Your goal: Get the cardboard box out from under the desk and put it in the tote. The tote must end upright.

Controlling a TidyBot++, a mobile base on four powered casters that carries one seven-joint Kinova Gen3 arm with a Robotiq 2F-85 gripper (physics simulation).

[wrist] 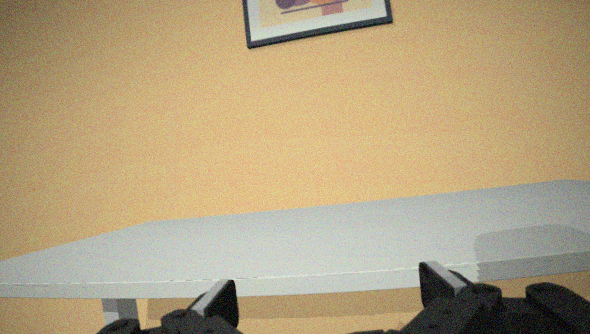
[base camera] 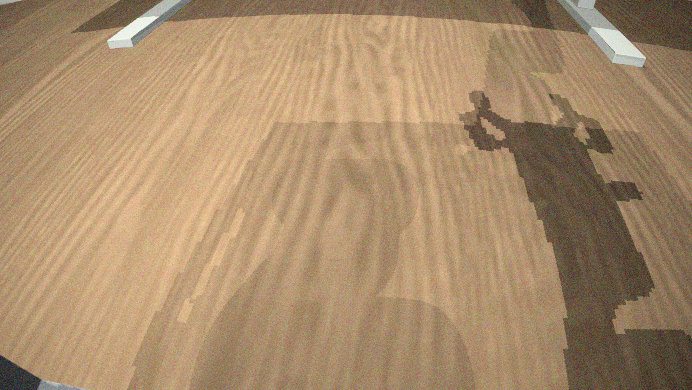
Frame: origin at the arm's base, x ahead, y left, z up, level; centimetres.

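Where they show: gripper, between the fingertips: (wrist: 327,292).
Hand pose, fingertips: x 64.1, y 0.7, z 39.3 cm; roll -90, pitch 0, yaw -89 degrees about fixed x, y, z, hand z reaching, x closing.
Note:
After its pixels a point has its place.
The desk's white top (wrist: 300,240) {x 109.7, y 5.9, z 32.4 cm} crosses the lower part of the wrist view, with its front edge behind my fingertips. The desk's two white feet show at the top left (base camera: 150,22) and top right (base camera: 612,42) of the base camera view. My gripper (wrist: 327,292) {x 64.1, y 0.7, z 39.3 cm} is open, with its fingers wide apart and no object between them. The cardboard box and the tote do not show in either view.
A grey desk leg (wrist: 120,310) {x 129.6, y 59.1, z 13.1 cm} stands below the desk top at the lower left of the wrist view. A framed picture (wrist: 320,35) {x 168.1, y -4.9, z 94.5 cm} hangs on the yellow wall (wrist: 320,125) {x 169.4, y -0.8, z 61.2 cm}. Shadows of the arm and gripper fall on the wooden floor (base camera: 125,200) {x 42.9, y 33.8, z -39.6 cm}.

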